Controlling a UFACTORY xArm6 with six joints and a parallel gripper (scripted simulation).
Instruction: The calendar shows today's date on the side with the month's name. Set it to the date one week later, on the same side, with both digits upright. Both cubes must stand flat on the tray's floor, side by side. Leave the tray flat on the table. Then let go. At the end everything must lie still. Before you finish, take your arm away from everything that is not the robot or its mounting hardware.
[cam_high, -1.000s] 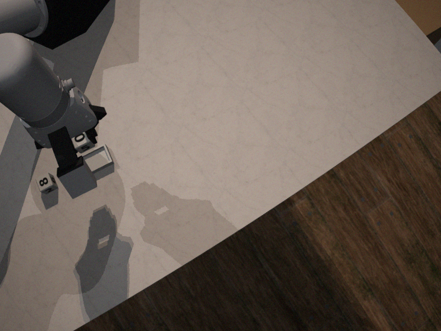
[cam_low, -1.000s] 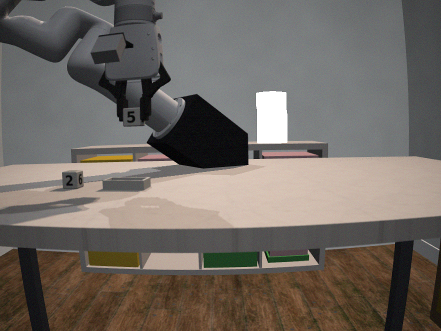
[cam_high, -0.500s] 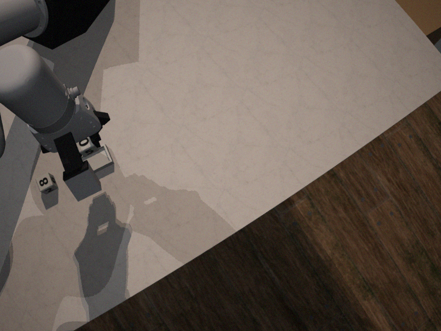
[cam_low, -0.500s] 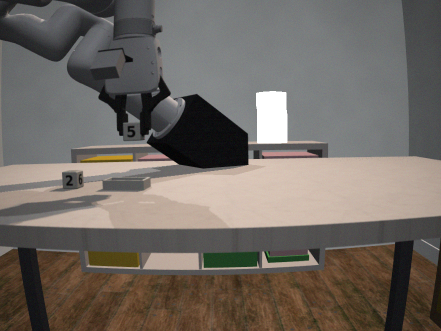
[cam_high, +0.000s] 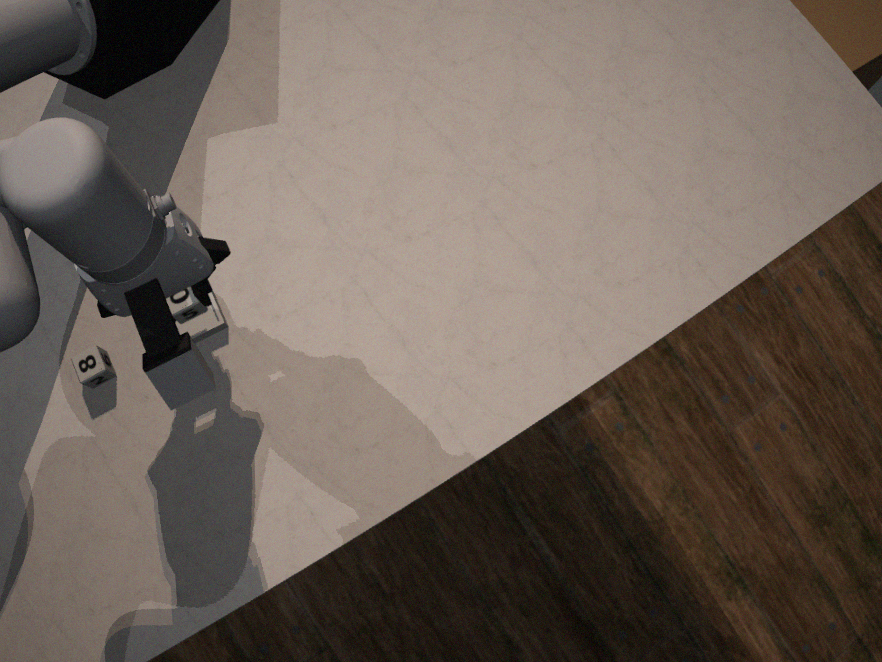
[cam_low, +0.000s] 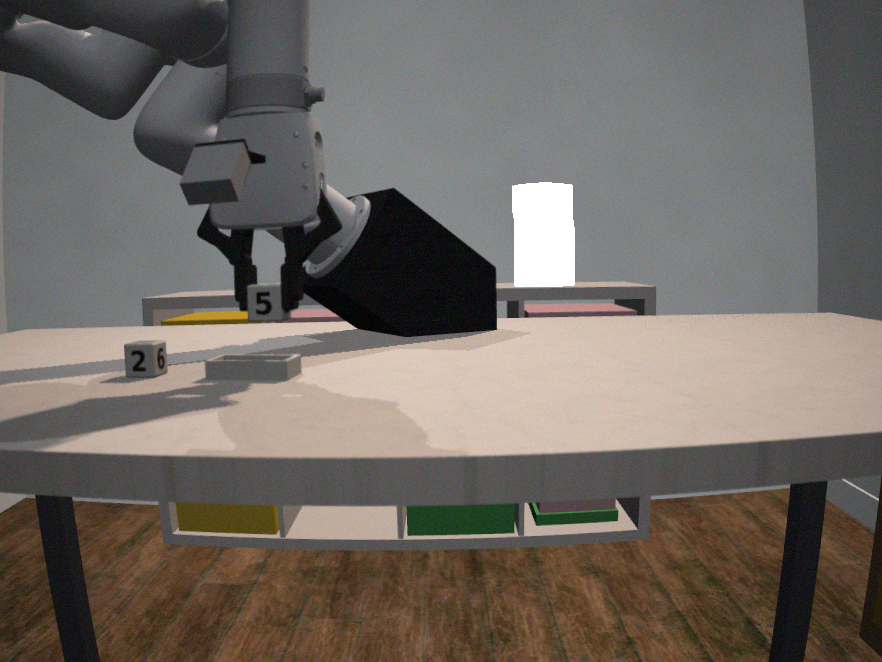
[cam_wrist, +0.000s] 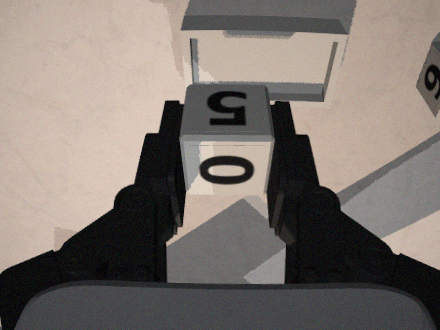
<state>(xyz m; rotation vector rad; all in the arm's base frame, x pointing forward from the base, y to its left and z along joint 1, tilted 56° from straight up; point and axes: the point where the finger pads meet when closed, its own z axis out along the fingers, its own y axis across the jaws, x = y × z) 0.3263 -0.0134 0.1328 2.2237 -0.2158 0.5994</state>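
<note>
My gripper is now 7 cm above the grey tray, 2 cm to the left of it and 1 cm past it. Round my hand: white cube: 12 cm to the right, 6 cm below, 5 cm behind.
</note>
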